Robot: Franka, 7 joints.
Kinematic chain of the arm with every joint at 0, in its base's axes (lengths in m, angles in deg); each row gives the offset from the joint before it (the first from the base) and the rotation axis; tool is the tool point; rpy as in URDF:
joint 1: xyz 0 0 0.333 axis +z
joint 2: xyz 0 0 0 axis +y
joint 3: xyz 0 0 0.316 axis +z
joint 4: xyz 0.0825 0 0 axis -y
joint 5: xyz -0.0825 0 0.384 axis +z
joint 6: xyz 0 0 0 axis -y
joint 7: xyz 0.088 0 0 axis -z
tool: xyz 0 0 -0.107 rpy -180 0 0
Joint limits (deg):
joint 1: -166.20..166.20
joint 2: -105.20..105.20
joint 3: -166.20..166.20
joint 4: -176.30..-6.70
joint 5: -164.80..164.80
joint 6: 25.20..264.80
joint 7: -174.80..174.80
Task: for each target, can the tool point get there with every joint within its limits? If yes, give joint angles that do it. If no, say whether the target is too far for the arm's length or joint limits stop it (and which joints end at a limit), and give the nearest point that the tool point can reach.
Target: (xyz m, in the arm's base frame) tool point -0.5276 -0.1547 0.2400
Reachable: yes | joints -103.24 51.96 -73.19 -113.06 -120.91 191.27 124.87
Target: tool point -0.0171 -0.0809 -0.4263
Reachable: no: joint limits stop it (at a limit: joint 2) | nearest point -0.0236 -0.1116 -0.3331 | short by 0.098 m
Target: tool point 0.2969 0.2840 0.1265
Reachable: yes | joints 8.24 23.55 32.68 -142.87 -47.17 135.25 -98.81
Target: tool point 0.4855 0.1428 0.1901
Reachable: yes | joints -85.95 -67.35 116.55 -133.35 72.74 170.39 -48.69
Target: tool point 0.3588 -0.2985 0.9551
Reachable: yes | joints 119.35 -80.22 -17.94 -74.74 107.43 137.26 -139.13
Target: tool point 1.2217 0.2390 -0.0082
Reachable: no: too far | nearest point 0.8120 0.1588 0.1062 | short by 0.433 m
